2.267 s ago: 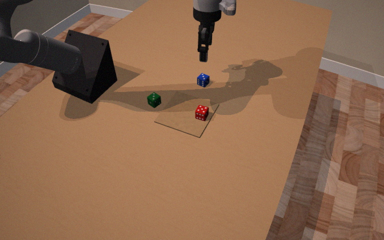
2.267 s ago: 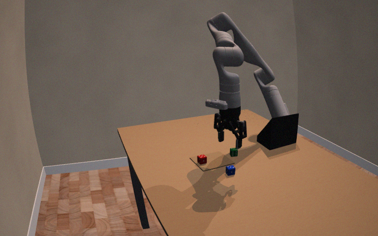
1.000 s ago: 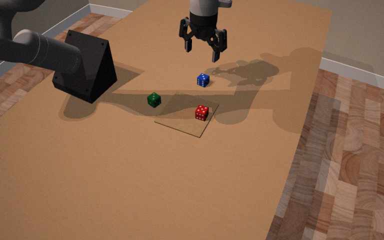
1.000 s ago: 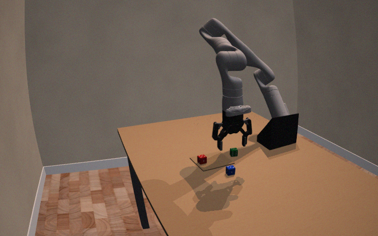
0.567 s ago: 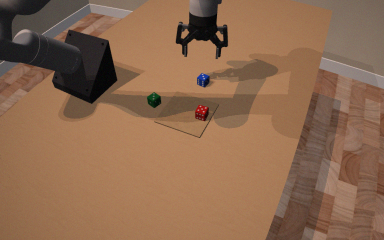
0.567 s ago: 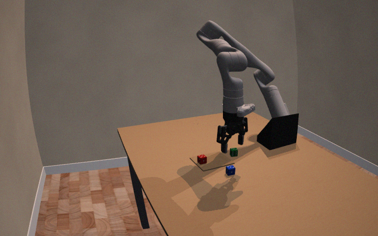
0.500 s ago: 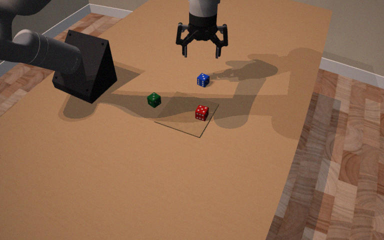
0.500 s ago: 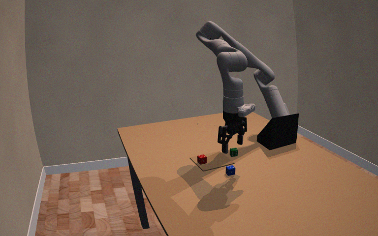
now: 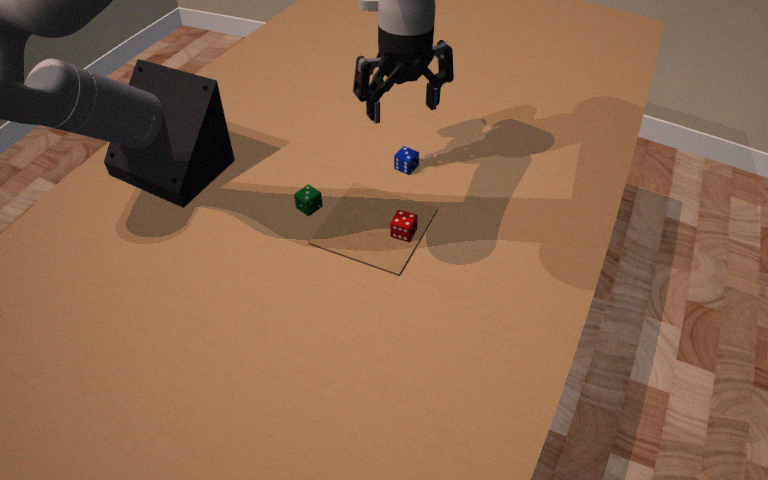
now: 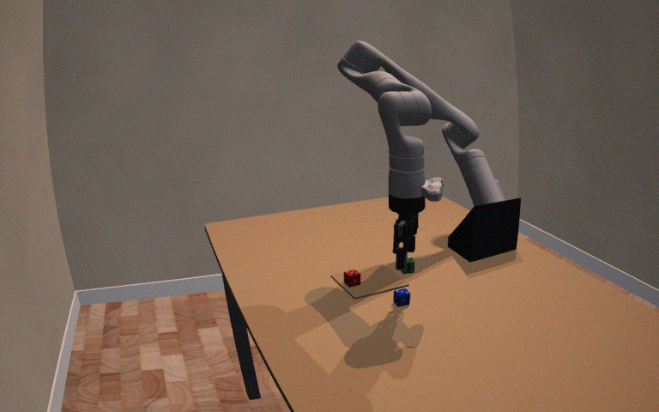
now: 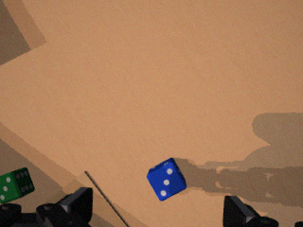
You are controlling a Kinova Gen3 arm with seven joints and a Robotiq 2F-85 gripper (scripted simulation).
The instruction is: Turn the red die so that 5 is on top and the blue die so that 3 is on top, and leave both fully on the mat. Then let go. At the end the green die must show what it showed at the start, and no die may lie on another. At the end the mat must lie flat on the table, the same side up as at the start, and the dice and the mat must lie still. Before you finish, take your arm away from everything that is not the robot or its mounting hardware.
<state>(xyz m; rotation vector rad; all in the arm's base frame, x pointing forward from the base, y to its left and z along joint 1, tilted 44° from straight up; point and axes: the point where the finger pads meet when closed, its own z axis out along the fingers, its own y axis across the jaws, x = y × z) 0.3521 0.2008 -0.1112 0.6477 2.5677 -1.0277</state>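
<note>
My hand is 1 cm short of the blue die and 9 cm above it. Also, from my hand: thin tan mat 4 cm ahead, 13 cm to the right, 11 cm below; then red die 9 cm ahead, 12 cm to the right, 9 cm below; then green die 6 cm behind, 16 cm to the right, 9 cm below.
</note>
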